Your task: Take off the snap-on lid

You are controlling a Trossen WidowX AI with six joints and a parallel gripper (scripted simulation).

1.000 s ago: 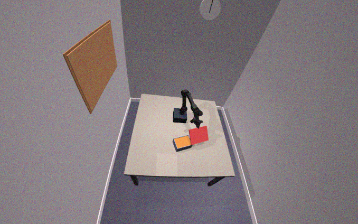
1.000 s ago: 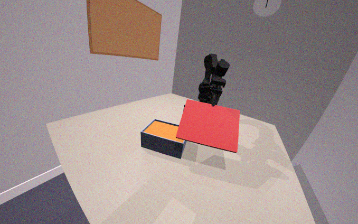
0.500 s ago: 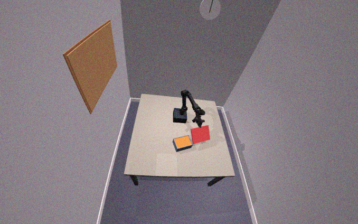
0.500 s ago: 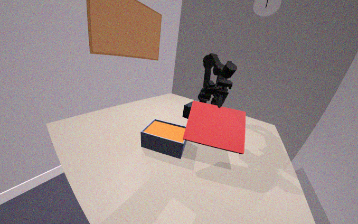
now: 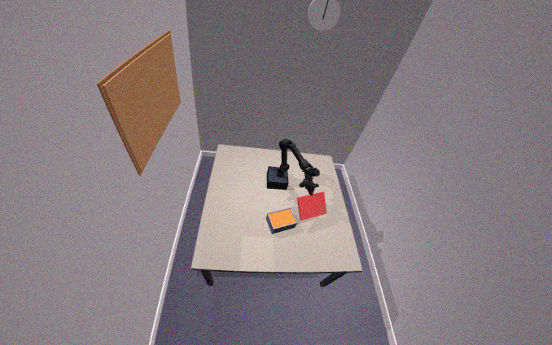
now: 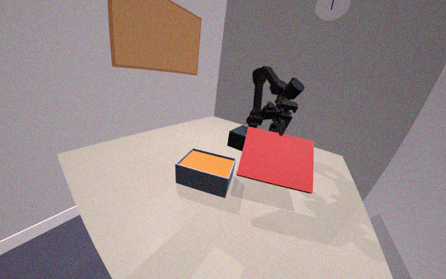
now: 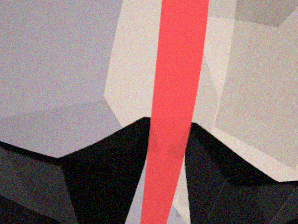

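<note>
Now: the red lid 6 cm ahead of my gripper tip, 3 cm to the left of it and 5 cm below it. The rest, counted from my gripper tip: storage box: 17 cm ahead, 20 cm to the right, 19 cm below.
</note>
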